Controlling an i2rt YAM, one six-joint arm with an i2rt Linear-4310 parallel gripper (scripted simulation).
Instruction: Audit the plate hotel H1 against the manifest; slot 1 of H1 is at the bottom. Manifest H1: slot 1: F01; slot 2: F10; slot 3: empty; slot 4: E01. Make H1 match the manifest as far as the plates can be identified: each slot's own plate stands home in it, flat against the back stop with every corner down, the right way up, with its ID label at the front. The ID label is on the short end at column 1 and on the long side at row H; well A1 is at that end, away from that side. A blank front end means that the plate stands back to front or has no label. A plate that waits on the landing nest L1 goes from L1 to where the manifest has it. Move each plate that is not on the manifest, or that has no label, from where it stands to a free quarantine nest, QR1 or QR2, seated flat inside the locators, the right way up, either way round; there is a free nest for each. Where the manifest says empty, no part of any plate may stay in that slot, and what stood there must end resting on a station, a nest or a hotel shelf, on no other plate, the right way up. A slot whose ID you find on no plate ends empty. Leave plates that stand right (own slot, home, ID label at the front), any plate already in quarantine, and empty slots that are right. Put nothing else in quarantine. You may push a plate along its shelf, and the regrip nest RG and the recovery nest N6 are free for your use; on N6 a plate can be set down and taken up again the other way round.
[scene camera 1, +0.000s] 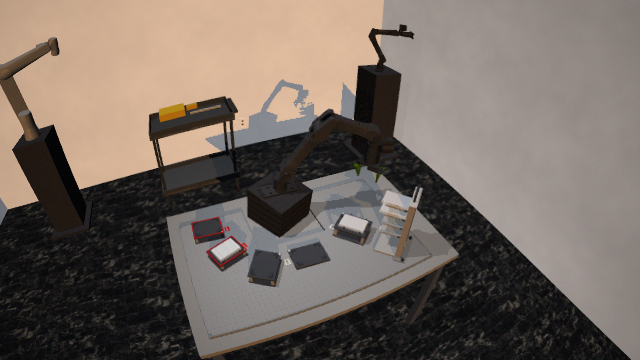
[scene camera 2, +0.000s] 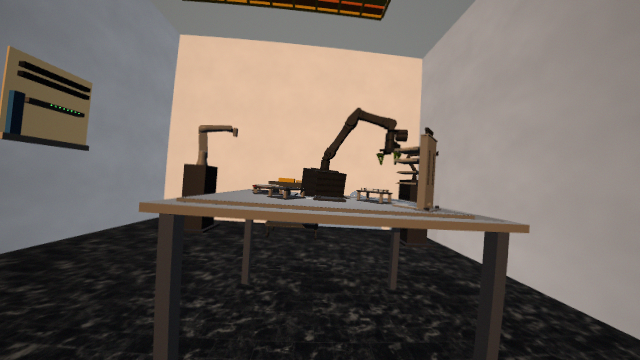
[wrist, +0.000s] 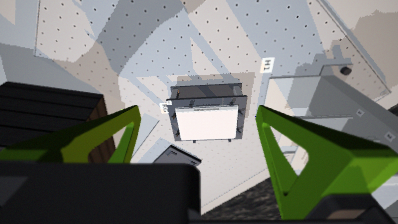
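Note:
My gripper (wrist: 198, 111), seen. White plate (wrist: 203, 122), seen.

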